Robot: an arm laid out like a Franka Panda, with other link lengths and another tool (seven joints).
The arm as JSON. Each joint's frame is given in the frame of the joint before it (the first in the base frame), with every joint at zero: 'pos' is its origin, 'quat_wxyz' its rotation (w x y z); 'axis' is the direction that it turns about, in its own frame. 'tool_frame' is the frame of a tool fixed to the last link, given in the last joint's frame.
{
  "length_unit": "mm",
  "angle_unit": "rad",
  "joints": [
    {
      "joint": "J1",
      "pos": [
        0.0,
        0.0,
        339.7
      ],
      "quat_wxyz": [
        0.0,
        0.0,
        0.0,
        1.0
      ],
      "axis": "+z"
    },
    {
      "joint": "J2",
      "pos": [
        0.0,
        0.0,
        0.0
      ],
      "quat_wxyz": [
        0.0,
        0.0,
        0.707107,
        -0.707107
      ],
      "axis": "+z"
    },
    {
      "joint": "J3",
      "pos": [
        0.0,
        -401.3,
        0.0
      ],
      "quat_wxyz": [
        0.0,
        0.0,
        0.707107,
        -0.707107
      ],
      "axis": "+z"
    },
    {
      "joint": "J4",
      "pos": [
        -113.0,
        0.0,
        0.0
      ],
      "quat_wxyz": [
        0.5,
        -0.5,
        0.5,
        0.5
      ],
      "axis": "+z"
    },
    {
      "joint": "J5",
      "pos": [
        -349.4,
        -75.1,
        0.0
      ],
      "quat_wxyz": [
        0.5,
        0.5,
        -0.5,
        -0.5
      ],
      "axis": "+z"
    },
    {
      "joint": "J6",
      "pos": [
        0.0,
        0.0,
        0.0
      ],
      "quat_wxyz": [
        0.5,
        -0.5,
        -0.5,
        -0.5
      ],
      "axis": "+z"
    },
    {
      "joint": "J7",
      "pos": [
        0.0,
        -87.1,
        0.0
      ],
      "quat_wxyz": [
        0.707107,
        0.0,
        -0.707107,
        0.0
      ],
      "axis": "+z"
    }
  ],
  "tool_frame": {
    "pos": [
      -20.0,
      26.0,
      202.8
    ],
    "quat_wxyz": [
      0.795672,
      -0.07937,
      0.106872,
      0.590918
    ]
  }
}
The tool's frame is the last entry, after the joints.
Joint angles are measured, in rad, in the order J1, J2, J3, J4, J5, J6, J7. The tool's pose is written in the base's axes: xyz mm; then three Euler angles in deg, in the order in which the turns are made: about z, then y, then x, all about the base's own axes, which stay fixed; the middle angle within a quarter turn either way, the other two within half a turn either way. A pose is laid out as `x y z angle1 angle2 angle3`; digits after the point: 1 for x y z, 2 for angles.
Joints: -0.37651 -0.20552 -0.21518 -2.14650 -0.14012 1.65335 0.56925
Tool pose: 328.7 -222.2 479.1 -127.32 -26.73 -162.75
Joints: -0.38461 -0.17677 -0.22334 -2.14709 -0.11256 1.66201 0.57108
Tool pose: 333.2 -225.6 468.0 -125.53 -26.53 -160.30
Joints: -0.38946 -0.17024 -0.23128 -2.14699 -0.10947 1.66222 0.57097
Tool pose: 331.4 -229.8 465.4 -124.62 -26.45 -159.56
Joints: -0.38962 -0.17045 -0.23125 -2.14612 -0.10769 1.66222 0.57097
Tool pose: 331.8 -229.7 465.9 -124.61 -26.34 -159.51
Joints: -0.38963 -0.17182 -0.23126 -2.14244 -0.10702 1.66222 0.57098
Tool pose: 332.5 -230.2 467.7 -124.68 -26.08 -159.67
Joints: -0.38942 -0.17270 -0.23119 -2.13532 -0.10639 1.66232 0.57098
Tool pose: 334.2 -231.3 470.7 -124.82 -25.70 -159.96
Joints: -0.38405 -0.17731 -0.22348 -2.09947 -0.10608 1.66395 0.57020
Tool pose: 344.8 -232.7 485.9 -126.27 -24.05 -161.94
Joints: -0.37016 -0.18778 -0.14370 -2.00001 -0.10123 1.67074 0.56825
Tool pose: 386.4 -210.0 530.3 -133.17 -19.98 -168.49
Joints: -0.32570 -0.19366 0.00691 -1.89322 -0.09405 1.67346 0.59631
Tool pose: 441.9 -132.1 578.1 -143.64 -15.56 -175.69
